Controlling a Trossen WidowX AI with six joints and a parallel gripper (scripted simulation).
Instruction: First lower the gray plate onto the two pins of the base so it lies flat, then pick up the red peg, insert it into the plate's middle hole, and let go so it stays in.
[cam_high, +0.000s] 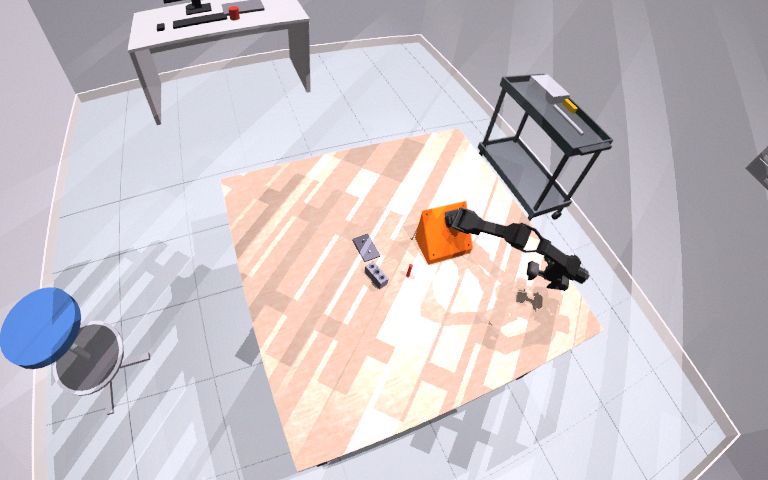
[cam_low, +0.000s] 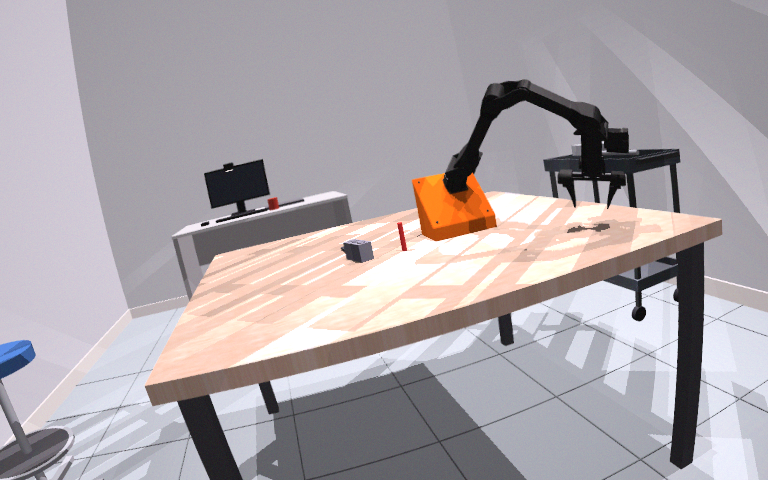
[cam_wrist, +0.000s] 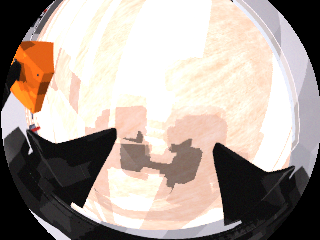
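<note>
Right now my gripper tip is 610 mm short of the gray plate and 260 mm to the left of it. Also, from my gripper tip: dark base (600 mm ahead, 400 mm to the right, 30 mm below); red peg (480 mm ahead, 230 mm to the right).
</note>
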